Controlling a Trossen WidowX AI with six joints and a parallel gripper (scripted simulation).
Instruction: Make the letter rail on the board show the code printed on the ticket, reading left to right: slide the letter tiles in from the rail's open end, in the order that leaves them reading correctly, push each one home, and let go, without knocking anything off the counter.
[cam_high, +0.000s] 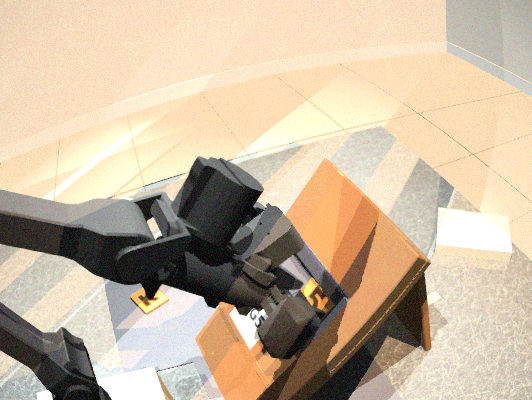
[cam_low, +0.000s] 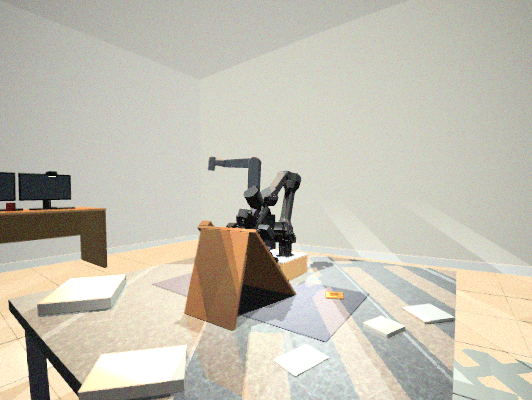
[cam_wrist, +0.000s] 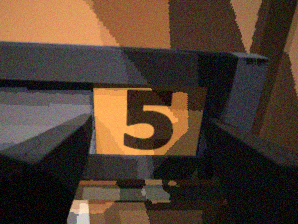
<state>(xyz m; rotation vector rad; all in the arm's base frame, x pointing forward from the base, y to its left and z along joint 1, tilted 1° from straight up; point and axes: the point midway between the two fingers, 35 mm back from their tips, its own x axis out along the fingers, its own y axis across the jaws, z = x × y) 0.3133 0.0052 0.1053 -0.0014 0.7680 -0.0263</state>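
The 5 tile lies right at my gripper tip. The rest, counted from my gripper tip: white ticket (50 mm behind, 80 mm to the left, 70 mm below); then dark mat (130 mm behind, 30 mm to the right, 170 mm below); then white block (440 mm ahead, 90 mm to the left, 160 mm below).
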